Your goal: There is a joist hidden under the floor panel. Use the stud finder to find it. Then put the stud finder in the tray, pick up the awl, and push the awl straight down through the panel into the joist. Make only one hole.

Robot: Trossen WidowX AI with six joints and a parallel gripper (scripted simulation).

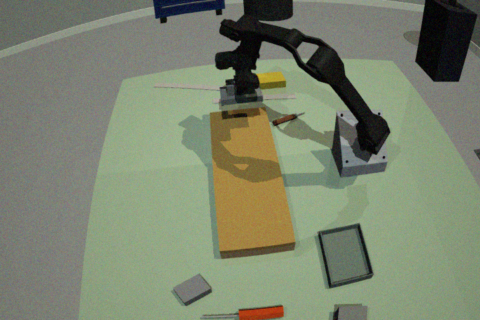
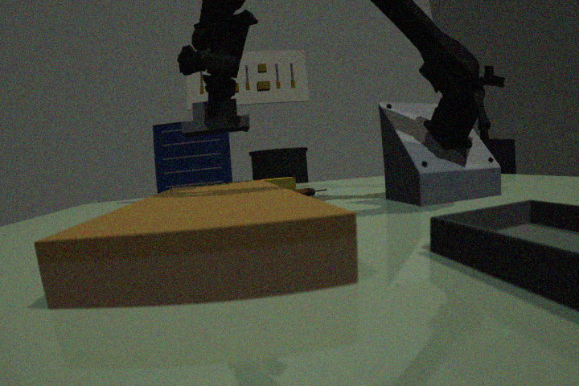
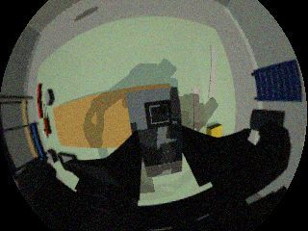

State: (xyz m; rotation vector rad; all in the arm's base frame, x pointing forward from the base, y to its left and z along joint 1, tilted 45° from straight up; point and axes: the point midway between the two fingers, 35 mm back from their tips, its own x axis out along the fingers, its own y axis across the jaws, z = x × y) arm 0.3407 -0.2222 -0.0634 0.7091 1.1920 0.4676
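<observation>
Right now my gripper tip is 200 mm past the grey tray, 520 mm to the right of it and 150 mm above it. The rest, counted from my gripper tip: stud finder 10 mm ahead, 20 mm above; then awl 180 mm behind, 40 mm to the right, 150 mm below; then yellow block 150 mm behind, 260 mm to the right, 140 mm below.
</observation>
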